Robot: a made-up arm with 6 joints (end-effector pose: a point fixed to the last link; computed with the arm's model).
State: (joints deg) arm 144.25 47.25 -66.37 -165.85 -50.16 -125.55
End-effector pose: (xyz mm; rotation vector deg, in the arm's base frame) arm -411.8 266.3 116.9 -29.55 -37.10 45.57
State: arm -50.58 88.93 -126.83 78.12 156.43 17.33
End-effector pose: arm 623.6 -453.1 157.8 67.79 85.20 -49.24
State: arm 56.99 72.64 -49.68 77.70 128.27 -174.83
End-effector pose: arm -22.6 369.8 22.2 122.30 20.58 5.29
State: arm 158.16 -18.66 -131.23 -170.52 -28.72 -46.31
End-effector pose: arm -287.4 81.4 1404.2 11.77 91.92 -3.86
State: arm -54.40 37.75 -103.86 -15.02 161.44 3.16
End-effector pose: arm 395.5 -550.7 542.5 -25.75 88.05 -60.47
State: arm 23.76 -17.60 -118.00 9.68 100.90 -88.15
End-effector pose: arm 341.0 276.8 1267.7 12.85 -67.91 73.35
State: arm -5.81 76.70 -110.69 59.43 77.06 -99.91
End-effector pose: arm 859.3 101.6 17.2 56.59 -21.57 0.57
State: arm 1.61 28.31 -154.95 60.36 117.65 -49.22
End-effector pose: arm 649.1 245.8 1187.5 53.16 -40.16 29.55
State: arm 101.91 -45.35 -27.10 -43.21 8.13 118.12
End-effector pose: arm -173.6 512.2 684.2 51.58 -8.58 -27.08
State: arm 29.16 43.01 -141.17 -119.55 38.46 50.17
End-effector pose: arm 879.4 475.8 983.8 -33.42 -140.21 7.81
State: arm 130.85 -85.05 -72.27 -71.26 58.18 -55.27
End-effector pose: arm 97.9 -56.1 1280.0 49.33 -148.03 55.59
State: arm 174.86 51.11 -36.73 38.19 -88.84 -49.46
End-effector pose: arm -470.5 61.1 159.2 115.27 -70.57 98.27
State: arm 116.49 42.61 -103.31 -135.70 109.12 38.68
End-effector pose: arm -335.8 890.5 667.7 -3.53 -172.17 22.99
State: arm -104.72 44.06 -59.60 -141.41 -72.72 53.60
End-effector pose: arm 3.8 -479.4 198.8 33.63 -55.30 -58.69
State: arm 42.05 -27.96 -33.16 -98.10 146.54 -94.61
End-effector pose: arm 376.2 137.8 689.9 -85.44 53.45 60.72
